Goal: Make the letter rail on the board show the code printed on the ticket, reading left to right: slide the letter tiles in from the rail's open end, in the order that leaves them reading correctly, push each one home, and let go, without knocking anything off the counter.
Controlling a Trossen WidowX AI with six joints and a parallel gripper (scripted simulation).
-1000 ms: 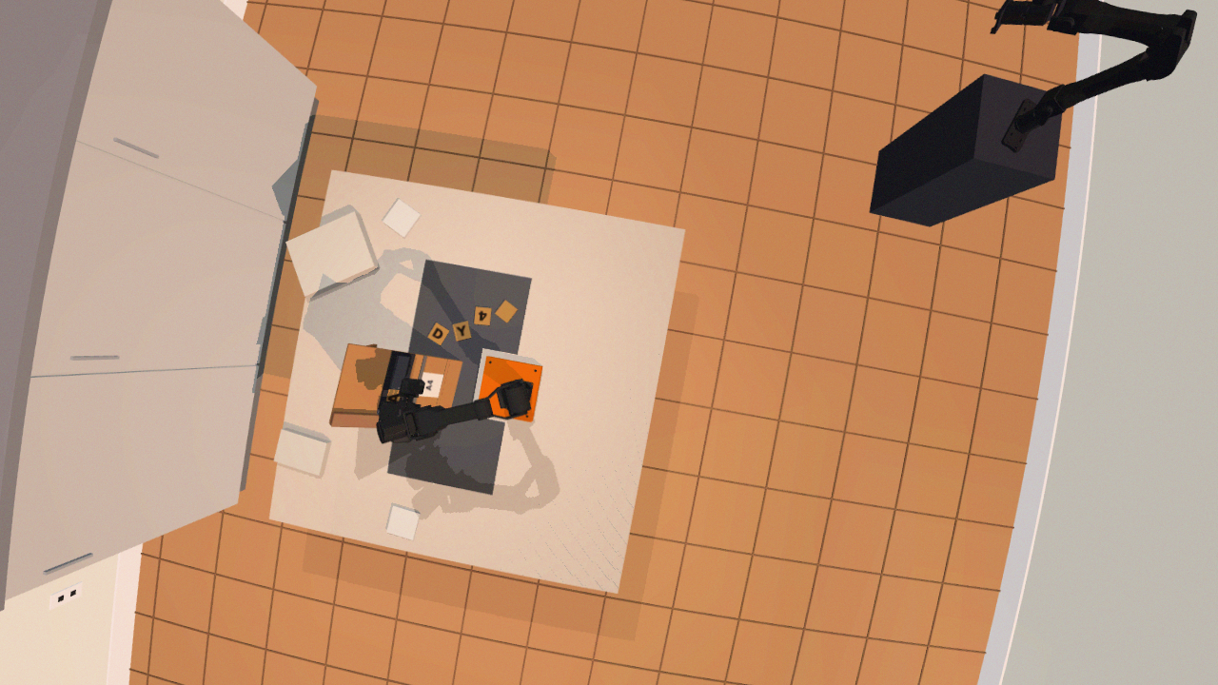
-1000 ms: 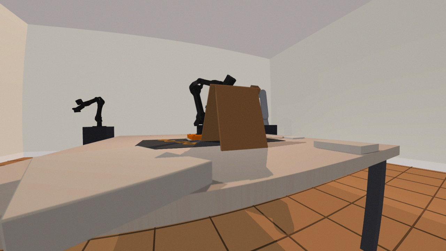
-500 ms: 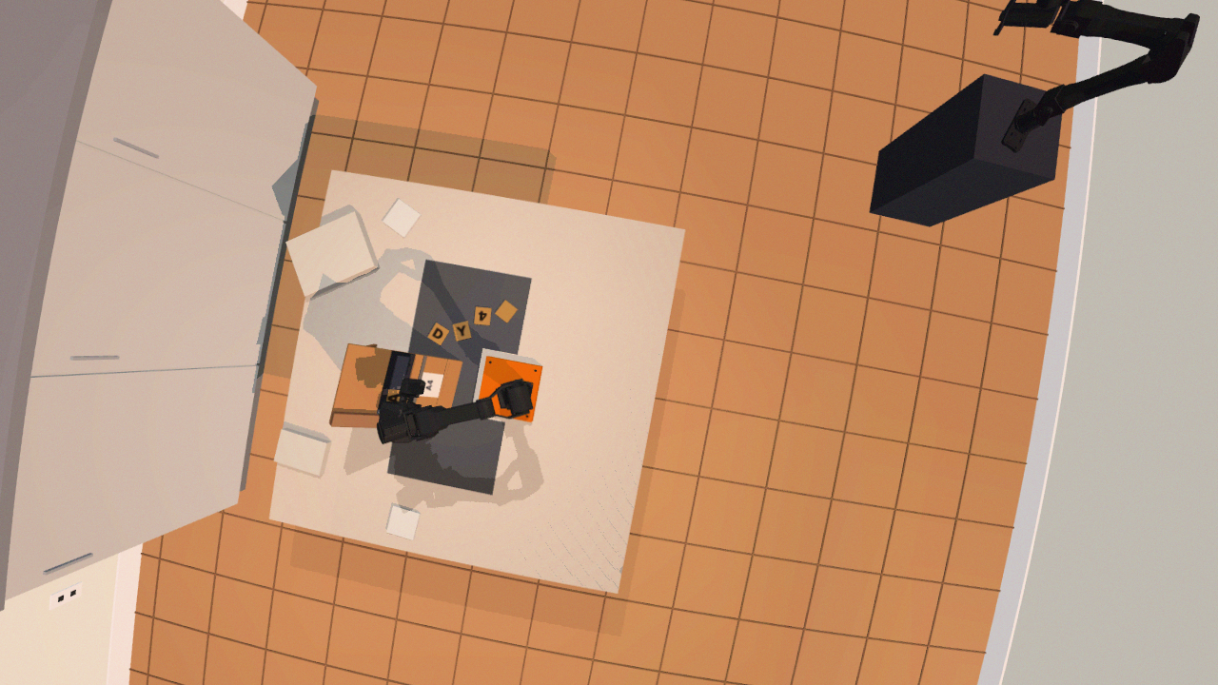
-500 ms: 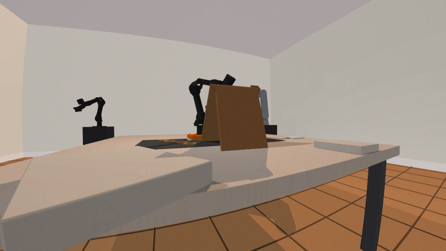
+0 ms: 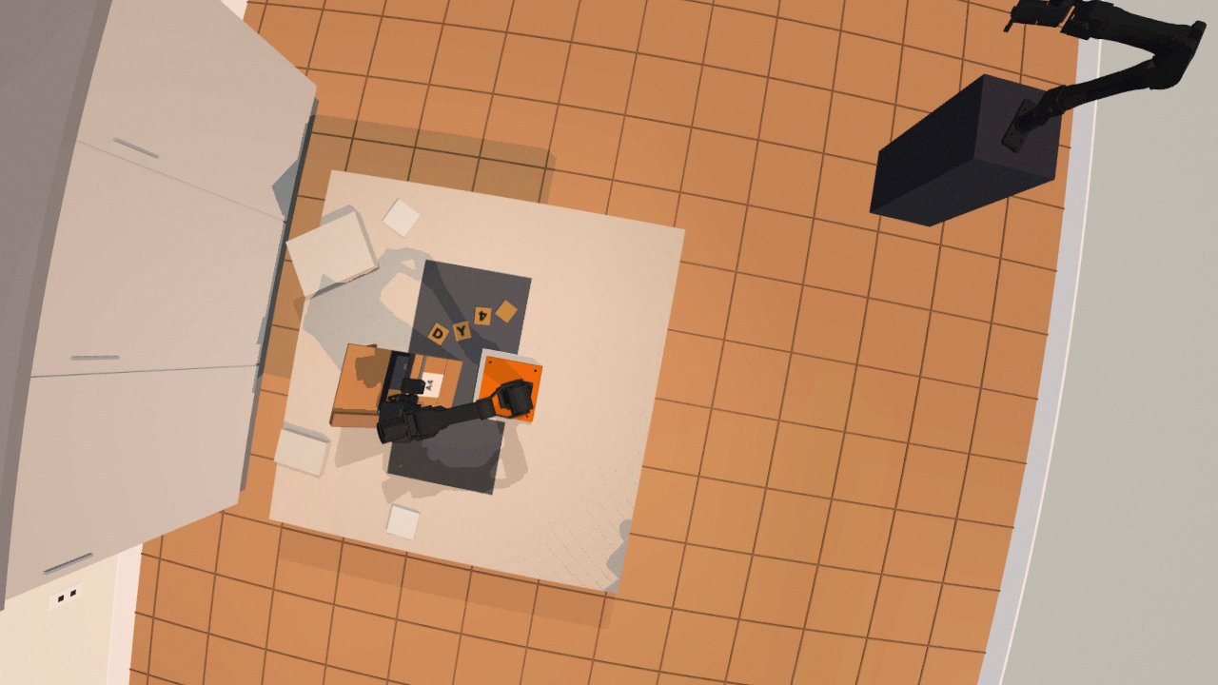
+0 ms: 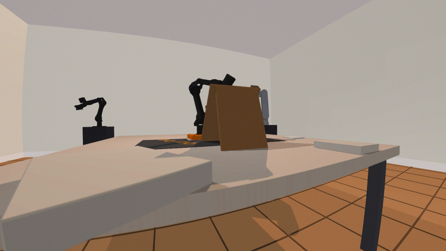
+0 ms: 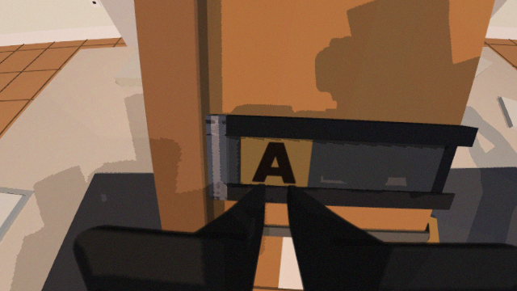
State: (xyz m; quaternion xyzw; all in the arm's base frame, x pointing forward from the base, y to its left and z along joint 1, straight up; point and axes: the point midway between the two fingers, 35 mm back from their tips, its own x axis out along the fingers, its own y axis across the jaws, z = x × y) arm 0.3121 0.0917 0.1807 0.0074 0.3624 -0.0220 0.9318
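Now: gripper tip 220 mm past the blank tile, 340 mm to the left of it and 180 mm above it. Round my gripper tip: tile marked d 220 mm to the right, 180 mm below; white ticket 40 mm behind, 50 mm to the right, 110 mm below; tile marked y 80 mm behind, 250 mm to the right, 180 mm below.
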